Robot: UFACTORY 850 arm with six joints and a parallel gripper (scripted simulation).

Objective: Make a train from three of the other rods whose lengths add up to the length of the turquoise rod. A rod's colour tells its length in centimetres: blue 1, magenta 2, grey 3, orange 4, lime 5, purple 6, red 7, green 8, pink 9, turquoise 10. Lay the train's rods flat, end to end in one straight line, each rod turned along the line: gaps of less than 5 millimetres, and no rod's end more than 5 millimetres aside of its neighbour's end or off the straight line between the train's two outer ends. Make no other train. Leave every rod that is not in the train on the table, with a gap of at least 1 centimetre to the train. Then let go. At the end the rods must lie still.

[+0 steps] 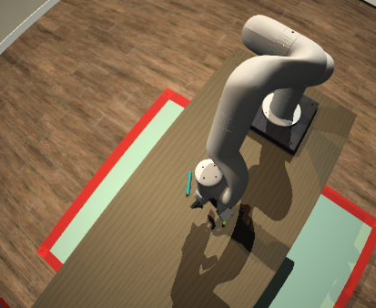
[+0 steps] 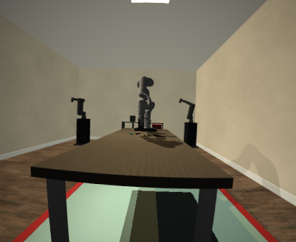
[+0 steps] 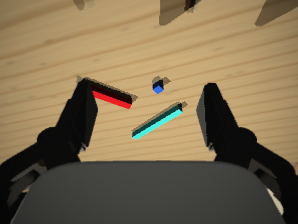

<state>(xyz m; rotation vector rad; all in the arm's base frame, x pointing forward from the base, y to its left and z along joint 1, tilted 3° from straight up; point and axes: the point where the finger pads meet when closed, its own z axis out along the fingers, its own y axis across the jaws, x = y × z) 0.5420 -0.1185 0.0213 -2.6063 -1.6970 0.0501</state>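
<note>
Now: hand 40 mm to the left of the blue rod and 70 mm above it. Round my hand: red rod: 70 mm behind, 30 mm to the right, 70 mm below; lime rod: 30 mm ahead, 90 mm to the left, 70 mm below; magenta rod: 20 mm behind, 90 mm to the left, 70 mm below.
</note>
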